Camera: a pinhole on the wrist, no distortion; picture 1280 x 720 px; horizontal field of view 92.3 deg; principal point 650.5 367.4 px. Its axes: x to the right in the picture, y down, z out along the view. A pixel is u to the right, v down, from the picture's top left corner.
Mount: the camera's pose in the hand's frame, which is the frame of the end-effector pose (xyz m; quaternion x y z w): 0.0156 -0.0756 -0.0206 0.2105 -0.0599 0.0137 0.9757
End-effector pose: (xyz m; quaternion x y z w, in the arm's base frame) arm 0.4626 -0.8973 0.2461 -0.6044 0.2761 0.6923 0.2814
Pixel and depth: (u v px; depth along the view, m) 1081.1 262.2 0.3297
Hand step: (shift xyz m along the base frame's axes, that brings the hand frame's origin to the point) -0.0262 0.3971 -0.1874
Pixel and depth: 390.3 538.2 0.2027
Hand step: -0.0307 0.1957 0.1102
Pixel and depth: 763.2 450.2 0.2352
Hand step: -0.0428 0.2527 -0.0118
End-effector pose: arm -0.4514 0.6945 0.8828 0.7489 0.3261 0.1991 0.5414
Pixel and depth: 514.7 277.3 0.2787
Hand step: 0.0201 -0.1476 -0.2795
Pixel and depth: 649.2 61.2 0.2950
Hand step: 0.0236 -0.0672 -0.3731
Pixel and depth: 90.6 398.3 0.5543
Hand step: -0.1844 -0.6228 -0.3768
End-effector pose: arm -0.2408 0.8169 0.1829 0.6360 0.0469 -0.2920 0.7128
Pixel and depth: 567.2 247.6 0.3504
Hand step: -0.2695 -0.2271 -0.1700
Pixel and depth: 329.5 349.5 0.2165
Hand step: -0.2289 -0.1089 -0.0678
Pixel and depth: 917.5 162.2 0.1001
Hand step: -0.0481 -0.0781 -0.1396
